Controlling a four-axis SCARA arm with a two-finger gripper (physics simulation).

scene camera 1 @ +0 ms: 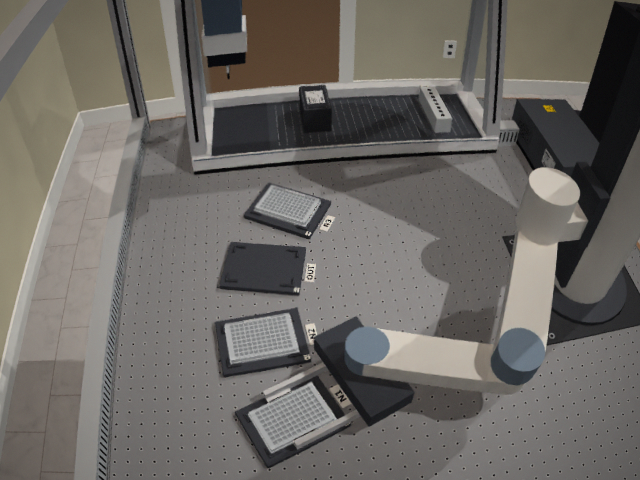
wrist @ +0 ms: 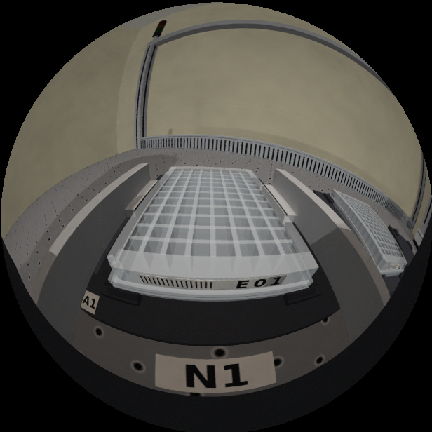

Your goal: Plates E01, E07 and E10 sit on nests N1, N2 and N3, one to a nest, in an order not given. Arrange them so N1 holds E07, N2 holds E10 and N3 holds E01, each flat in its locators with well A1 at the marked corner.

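Frame: origin at the arm's base, x ahead, y left, z up, level; metres.
Where they show: gripper, fingertip midpoint: (scene camera 1: 279, 420); arm's base, link origin: (scene camera 1: 577, 282).
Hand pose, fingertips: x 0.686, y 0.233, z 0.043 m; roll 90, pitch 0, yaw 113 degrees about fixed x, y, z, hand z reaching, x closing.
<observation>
Things, the pixels of their centre, and the offset from my fingertips. "*": a spot on its surface instead.
- Plate E01, body centre: (scene camera 1: 292, 417) dx -0.021, dy -0.009, dz -0.011 m
- nest N1, body centre: (scene camera 1: 292, 419) dx -0.021, dy -0.010, dz -0.022 m
- second plate, body centre: (scene camera 1: 260, 338) dx +0.020, dy -0.177, dz -0.011 m
- nest N2, body centre: (scene camera 1: 261, 341) dx +0.020, dy -0.177, dz -0.022 m
- third plate, body centre: (scene camera 1: 287, 205) dx -0.060, dy -0.520, dz -0.011 m
- nest N3, body centre: (scene camera 1: 287, 208) dx -0.060, dy -0.520, dz -0.022 m
- Nest OUT, body centre: (scene camera 1: 263, 266) dx +0.005, dy -0.357, dz -0.022 m
- white strip, surface spot: (scene camera 1: 436, 111) * dx -0.469, dy -0.752, dz +0.064 m
Plate E01 (scene camera 1: 292, 417) (wrist: 215, 220), a clear well plate with its name on the front edge, lies on nest N1 (scene camera 1: 257, 438) (wrist: 215, 320). The gripper (scene camera 1: 284, 417) (wrist: 211, 200) is shut on it, a pad against each long side. The plate looks level and low in the nest. An A1 label (wrist: 89, 302) marks the nest's near left corner in the wrist view. A second plate (scene camera 1: 261, 338) (wrist: 370, 227) lies on nest N2 (scene camera 1: 268, 363). A third plate (scene camera 1: 287, 205) lies on nest N3 (scene camera 1: 268, 219). The names of these two are not readable.
Nest OUT (scene camera 1: 263, 267), between N2 and N3, bears no plate. N2 stands close beside the gripper's upper finger in the scene view. A framed deck with a black box (scene camera 1: 315, 111) and a white strip (scene camera 1: 436, 111) stands at the back.
</observation>
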